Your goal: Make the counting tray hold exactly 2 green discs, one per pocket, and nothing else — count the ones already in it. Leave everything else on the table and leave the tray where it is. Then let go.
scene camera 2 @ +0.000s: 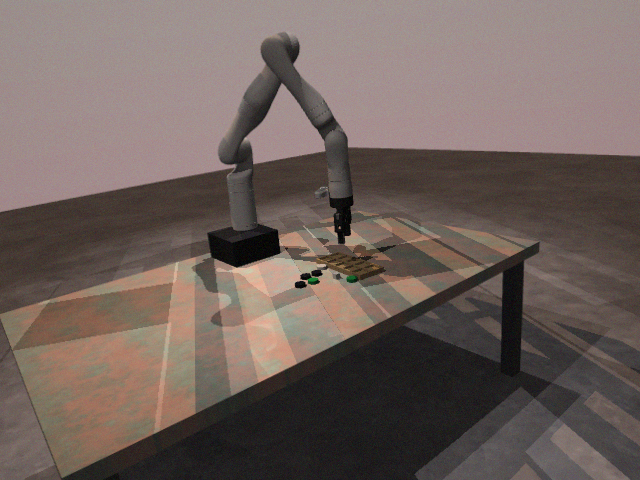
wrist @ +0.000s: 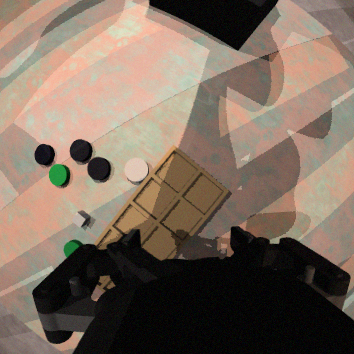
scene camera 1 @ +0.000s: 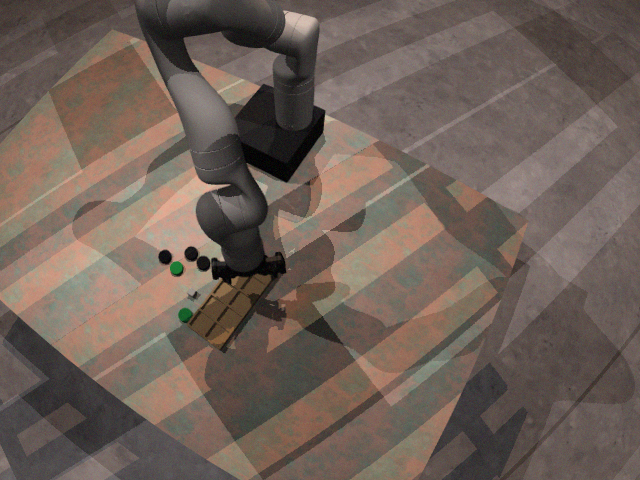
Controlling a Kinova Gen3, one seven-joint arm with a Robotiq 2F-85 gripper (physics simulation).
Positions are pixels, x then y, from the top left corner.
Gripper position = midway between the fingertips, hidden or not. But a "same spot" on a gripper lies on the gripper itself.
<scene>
my gripper: scene camera 2; wrist 185,238; scene camera 1
tan counting tray: scene camera 2; wrist 177,195; scene camera 1
same spot on tan counting tray: (scene camera 2: pixel 343 263) = (scene camera 1: pixel 234 287)
same spot on my gripper: (scene camera 1: pixel 277 264) = (scene camera 2: pixel 349 207)
</scene>
